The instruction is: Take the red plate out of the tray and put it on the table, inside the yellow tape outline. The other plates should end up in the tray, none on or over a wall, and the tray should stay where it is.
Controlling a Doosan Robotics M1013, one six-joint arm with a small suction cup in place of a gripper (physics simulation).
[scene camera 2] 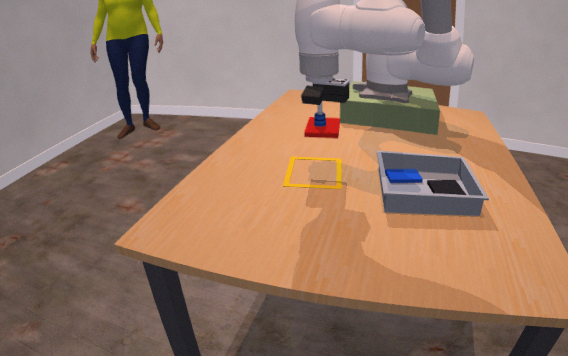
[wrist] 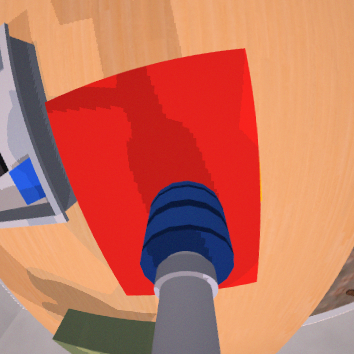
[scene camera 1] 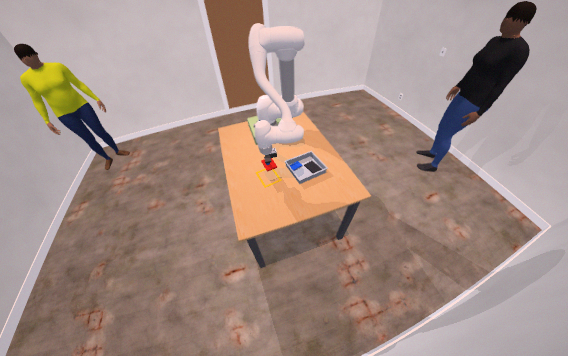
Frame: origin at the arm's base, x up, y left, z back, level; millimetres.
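Where they show: hand, its tool point: [scene camera 2: 320, 128] [wrist: 184, 202] [scene camera 1: 268, 164]; arm's base, origin of its link: [scene camera 2: 386, 95].
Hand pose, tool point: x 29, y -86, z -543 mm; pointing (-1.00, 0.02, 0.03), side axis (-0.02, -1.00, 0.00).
Observation:
Things, the pixels of their top centre, and the offset from my tool point. "spot": a spot on its surface instead. Level surfaces: height alone.
- red plate, centre of its top: [wrist: 166, 215] [scene camera 2: 323, 124] [scene camera 1: 269, 163] dx +12, dy +7, dz +0 mm
- yellow tape outline, a spot on its surface: [scene camera 2: 300, 186] [scene camera 1: 269, 185] spot: dx -114, dy -16, dz -91 mm
- grey tray, centre of its top: [scene camera 2: 429, 172] [scene camera 1: 305, 164] dx -64, dy +278, dz -5 mm
- blue plate, centre of its top: [wrist: 32, 179] [scene camera 2: 403, 174] [scene camera 1: 295, 165] dx -101, dy +212, dz +42 mm
- black plate, centre of its top: [scene camera 2: 449, 191] [scene camera 1: 312, 166] dx -102, dy +335, dz -7 mm
- wooden table, height of its surface: dx -114 mm
My gripper, a blue suction cup [scene camera 1: 268, 159] [scene camera 2: 320, 120] [wrist: 187, 230], is shut on the red plate [scene camera 1: 270, 165] [scene camera 2: 327, 132] [wrist: 100, 175], which hangs flat beneath it above the table. In the scene views the plate shows behind the yellow tape outline [scene camera 1: 267, 186] [scene camera 2: 300, 186], on the robot base's side. A sliver of the tape shows at the plate's edge in the wrist view. The grey tray [scene camera 1: 314, 176] [scene camera 2: 432, 205] stands apart from the plate. Inside it lie the blue plate [scene camera 1: 296, 165] [scene camera 2: 404, 176] [wrist: 27, 182] and the black plate [scene camera 1: 313, 167] [scene camera 2: 446, 187], side by side.
The wooden table [scene camera 1: 250, 215] [scene camera 2: 225, 240] carries the green robot base [scene camera 2: 390, 118] [wrist: 105, 327] at its back. A person in a yellow top [scene camera 1: 55, 90] [scene camera 2: 127, 20] stands off at the left. A person in black [scene camera 1: 492, 70] stands off at the right.

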